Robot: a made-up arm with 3 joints. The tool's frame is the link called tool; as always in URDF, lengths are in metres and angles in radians.
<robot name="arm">
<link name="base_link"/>
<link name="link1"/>
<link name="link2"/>
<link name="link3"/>
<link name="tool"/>
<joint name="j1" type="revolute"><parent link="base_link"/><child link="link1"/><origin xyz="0 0 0.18" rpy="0 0 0"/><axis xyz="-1 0 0"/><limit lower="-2.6" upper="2.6"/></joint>
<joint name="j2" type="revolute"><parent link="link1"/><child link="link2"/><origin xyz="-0.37 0 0.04" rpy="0 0 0"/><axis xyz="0 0 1"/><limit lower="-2.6" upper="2.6"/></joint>
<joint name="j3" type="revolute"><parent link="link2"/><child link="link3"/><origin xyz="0.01 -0.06 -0.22" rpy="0 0 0"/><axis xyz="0 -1 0"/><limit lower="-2.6" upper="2.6"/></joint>
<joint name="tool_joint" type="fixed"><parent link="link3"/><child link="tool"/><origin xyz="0.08 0.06 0.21" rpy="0 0 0"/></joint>
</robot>
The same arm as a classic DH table. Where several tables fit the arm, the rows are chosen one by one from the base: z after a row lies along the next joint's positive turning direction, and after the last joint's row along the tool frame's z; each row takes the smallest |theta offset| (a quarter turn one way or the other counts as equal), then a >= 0, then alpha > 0; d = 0 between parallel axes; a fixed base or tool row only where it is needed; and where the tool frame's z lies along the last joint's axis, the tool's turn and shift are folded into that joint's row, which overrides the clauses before.
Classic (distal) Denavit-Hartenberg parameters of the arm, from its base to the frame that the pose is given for. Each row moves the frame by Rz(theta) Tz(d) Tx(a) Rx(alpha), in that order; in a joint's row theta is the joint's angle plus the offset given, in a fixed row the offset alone. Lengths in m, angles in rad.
base (fixed): d 0.1800  theta offset -1.5708  a 0.0000  alpha 1.5708
j1: d 0.3700  theta offset 0.0000  a 0.0000  alpha -1.5708
j2: d -0.1800  theta offset 1.5708  a 0.0100  alpha 1.5708
j3: d 0.0000  theta offset 0.0000  a 0.0800  alpha -1.5708
tool (fixed): d 0.2100  theta offset 0.0000  a 0.0000  alpha 0.0000
Joint limits (rad, base to tool): -2.6000..2.6000 -2.6000..2.6000 -2.6000..2.6000

